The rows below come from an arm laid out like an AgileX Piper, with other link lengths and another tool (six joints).
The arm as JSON. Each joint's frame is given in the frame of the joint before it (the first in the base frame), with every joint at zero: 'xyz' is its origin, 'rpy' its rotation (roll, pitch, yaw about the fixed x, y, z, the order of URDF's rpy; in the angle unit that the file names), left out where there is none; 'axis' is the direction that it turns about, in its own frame. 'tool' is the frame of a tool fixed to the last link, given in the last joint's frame.
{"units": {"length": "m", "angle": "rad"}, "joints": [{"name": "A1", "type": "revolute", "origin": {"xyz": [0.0, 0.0, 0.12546]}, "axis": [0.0, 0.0, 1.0]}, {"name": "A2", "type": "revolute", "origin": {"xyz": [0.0, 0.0, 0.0]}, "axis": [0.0, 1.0, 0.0]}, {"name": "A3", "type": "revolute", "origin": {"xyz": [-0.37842, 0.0, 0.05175]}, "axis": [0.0, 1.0, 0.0]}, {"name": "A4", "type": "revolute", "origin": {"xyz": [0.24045, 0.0, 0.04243]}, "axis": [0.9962, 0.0, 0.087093]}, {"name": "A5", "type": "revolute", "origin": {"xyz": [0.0, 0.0, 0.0]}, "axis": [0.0, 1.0, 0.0]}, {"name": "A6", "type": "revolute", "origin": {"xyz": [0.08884, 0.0, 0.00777]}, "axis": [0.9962, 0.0, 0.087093]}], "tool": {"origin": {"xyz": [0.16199, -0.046, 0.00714], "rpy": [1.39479, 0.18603, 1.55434]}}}
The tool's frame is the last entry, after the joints.
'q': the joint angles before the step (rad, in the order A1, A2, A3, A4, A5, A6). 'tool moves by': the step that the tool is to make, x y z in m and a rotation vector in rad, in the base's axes. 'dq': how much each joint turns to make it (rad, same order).
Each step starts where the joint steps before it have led.
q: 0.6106, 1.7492, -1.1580, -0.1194, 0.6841, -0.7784
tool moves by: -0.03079, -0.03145, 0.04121, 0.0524, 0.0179, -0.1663
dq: 0.0000, -0.1299, -0.0020, -0.0028, 0.1311, 0.1660
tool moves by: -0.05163, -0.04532, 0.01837, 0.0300, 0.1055, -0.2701
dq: 0.0000, -0.1075, 0.0001, 0.0064, 0.2032, 0.2611
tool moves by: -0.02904, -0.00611, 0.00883, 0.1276, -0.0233, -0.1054
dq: 0.0000, -0.1122, 0.0893, 0.0587, -0.0624, 0.1016
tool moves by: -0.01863, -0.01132, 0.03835, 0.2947, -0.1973, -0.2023
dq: -0.0019, -0.2202, 0.1558, -0.0022, -0.2575, 0.2496
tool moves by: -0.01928, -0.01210, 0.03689, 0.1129, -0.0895, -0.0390
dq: 0.0001, -0.1292, -0.0001, 0.0041, -0.0068, 0.0540
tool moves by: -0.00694, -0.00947, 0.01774, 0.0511, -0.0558, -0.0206
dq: -0.0212, -0.0616, 0.0045, 0.0107, -0.0178, 0.0001
